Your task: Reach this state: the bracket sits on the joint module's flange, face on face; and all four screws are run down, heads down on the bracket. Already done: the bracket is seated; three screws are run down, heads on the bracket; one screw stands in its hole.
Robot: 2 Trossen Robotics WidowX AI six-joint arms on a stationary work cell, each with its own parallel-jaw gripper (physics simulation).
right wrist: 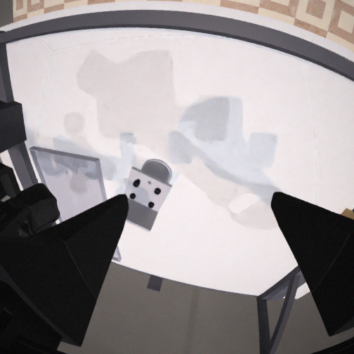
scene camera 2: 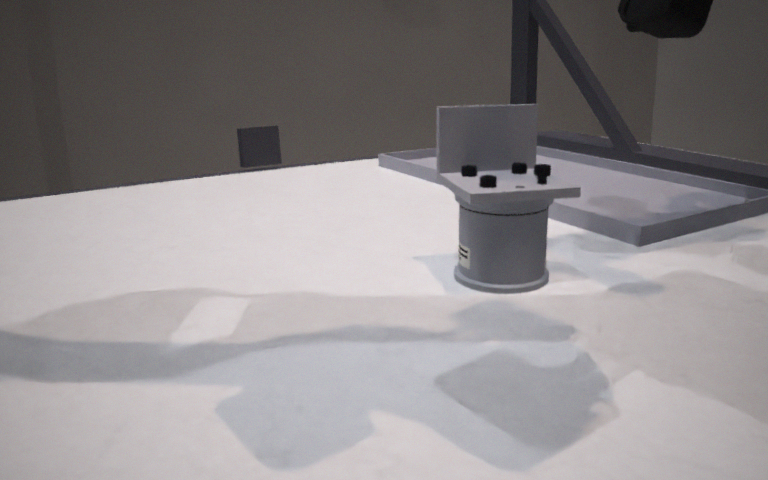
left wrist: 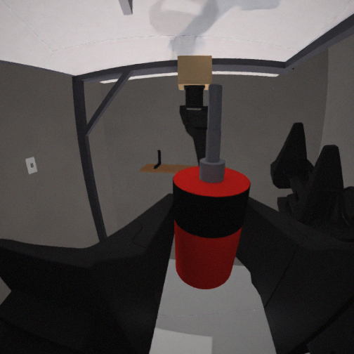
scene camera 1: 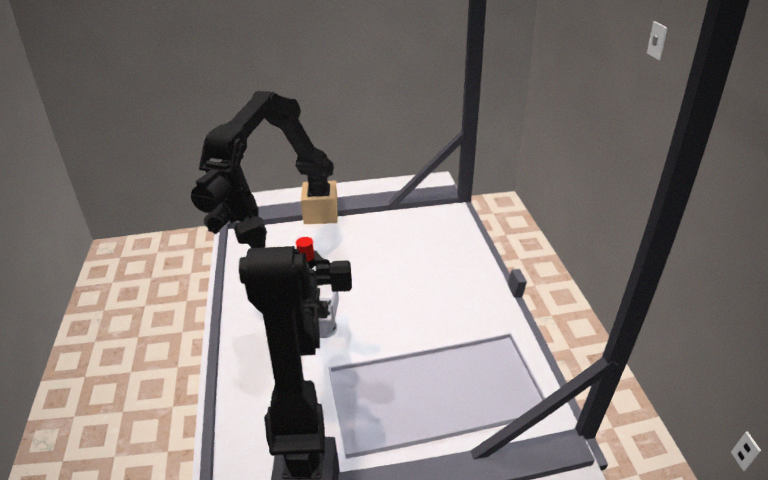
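Seen in the pictures: left gripper, fingertip midpoint: (scene camera 1: 306, 252); left arm's base, origin of the base link: (scene camera 1: 303, 461); right arm's base, origin of the base link: (scene camera 1: 318, 190).
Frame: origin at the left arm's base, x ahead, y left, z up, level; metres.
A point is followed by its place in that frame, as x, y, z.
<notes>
The grey L-shaped bracket (scene camera 2: 487, 135) @[0.419, -0.023, -0.027] (right wrist: 142, 218) sits flat on the joint module (scene camera 2: 504, 249) @[0.432, 0.032, -0.089] (right wrist: 157, 169). Three black screws (scene camera 2: 468, 170) @[0.439, -0.009, -0.047] (scene camera 2: 488, 181) @[0.441, 0.027, -0.047] (scene camera 2: 518, 168) @[0.404, -0.006, -0.048] have their heads down on it. A fourth screw (scene camera 2: 542, 170) @[0.406, 0.029, -0.043] (right wrist: 136, 183) stands upright in its hole, head raised with some shank showing. My left gripper (left wrist: 205, 200) is shut on the red and black screwdriver (scene camera 1: 304, 249) @[0.382, 0.020, 0.148] (left wrist: 206, 257), well above the table; its grey bit points away from the wrist, clear of the screws. My right gripper (right wrist: 201, 200) is open and empty above the table; the bracket shows beyond one fingertip in the right wrist view.
A shallow grey tray (scene camera 1: 453, 384) @[0.247, -0.279, -0.113] (scene camera 2: 640, 234) @[0.290, -0.014, -0.108] lies near the joint module. The tan block (scene camera 1: 320, 209) @[0.842, 0.046, -0.067] (left wrist: 195, 71) stands at the table's far edge, under the right arm's base. Dark frame posts (scene camera 1: 472, 101) @[0.942, -0.385, 0.217] (scene camera 2: 523, 56) @[0.117, -0.516, 0.021] rise at the table's edges. My right arm's fingers (left wrist: 325, 185) show beside the left gripper.
</notes>
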